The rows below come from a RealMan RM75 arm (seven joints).
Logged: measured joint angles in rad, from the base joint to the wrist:
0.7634, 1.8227, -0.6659, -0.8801, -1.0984, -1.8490, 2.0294
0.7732, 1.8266, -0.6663, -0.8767, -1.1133, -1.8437, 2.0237
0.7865, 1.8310, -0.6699, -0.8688, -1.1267, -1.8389, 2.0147
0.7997, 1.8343, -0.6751, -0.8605, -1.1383, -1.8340, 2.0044
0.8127, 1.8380, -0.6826, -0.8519, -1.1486, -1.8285, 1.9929
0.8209, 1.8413, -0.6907, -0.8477, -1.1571, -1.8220, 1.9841
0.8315, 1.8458, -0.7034, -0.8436, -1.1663, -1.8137, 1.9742
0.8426, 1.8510, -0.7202, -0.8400, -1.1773, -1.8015, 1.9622
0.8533, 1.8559, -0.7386, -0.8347, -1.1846, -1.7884, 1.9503
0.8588, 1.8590, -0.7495, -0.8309, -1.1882, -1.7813, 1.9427
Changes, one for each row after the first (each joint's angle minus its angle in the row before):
0.0098, 0.0039, -0.0004, 0.0034, -0.0149, 0.0053, -0.0057
0.0133, 0.0044, -0.0036, 0.0079, -0.0134, 0.0048, -0.0090
0.0132, 0.0033, -0.0052, 0.0083, -0.0116, 0.0049, -0.0103
0.0130, 0.0037, -0.0075, 0.0086, -0.0103, 0.0055, -0.0115
0.0082, 0.0033, -0.0081, 0.0042, -0.0085, 0.0065, -0.0088
0.0106, 0.0045, -0.0127, 0.0041, -0.0092, 0.0083, -0.0099
0.0111, 0.0052, -0.0168, 0.0036, -0.0110, 0.0122, -0.0120
0.0107, 0.0049, -0.0184, 0.0053, -0.0073, 0.0131, -0.0119
0.0055, 0.0031, -0.0109, 0.0038, -0.0036, 0.0071, -0.0076

